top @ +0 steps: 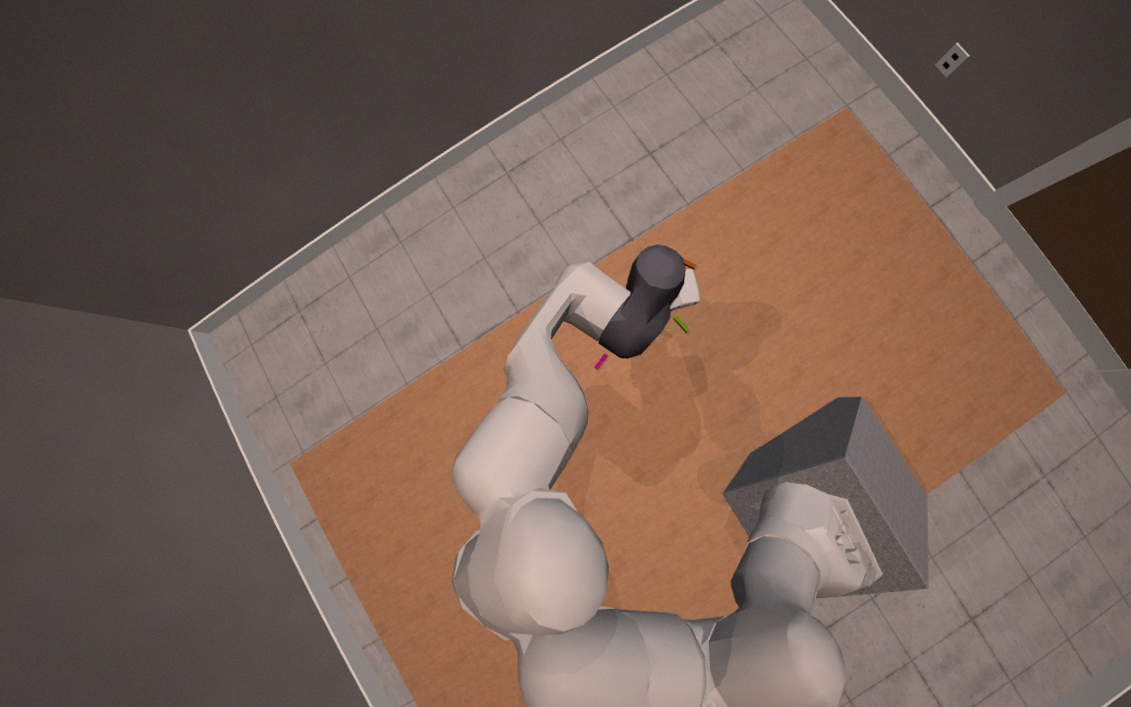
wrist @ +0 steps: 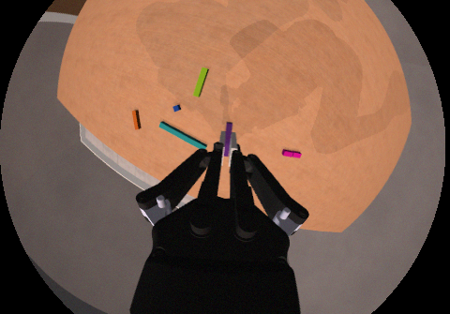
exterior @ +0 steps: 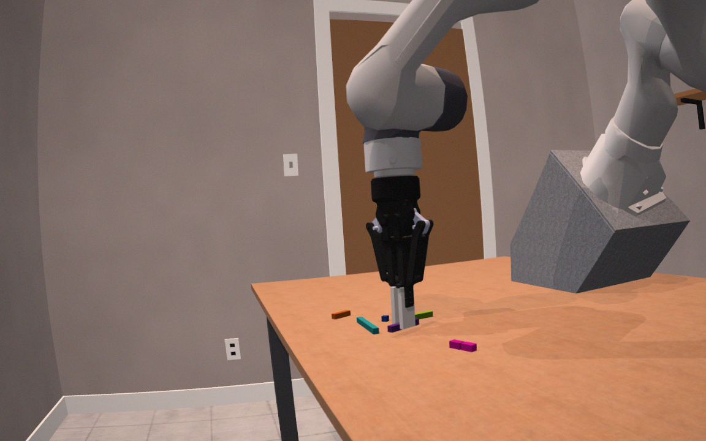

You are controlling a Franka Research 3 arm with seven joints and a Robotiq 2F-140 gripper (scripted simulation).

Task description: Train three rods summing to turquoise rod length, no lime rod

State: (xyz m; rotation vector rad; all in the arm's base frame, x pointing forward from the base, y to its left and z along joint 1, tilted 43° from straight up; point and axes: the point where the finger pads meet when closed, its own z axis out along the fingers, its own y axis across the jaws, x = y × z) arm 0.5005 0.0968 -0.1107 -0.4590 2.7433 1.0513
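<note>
My hand is 8 cm to the left of the turquoise rod, 4 cm above it and 3 cm short of it. From my hand the other things lie so: lime rod: 8 cm to the right, 7 cm behind, 4 cm below; then blue cube: 10 cm to the right, 4 cm below, 1 cm behind; then purple rod: 3 cm below.
</note>
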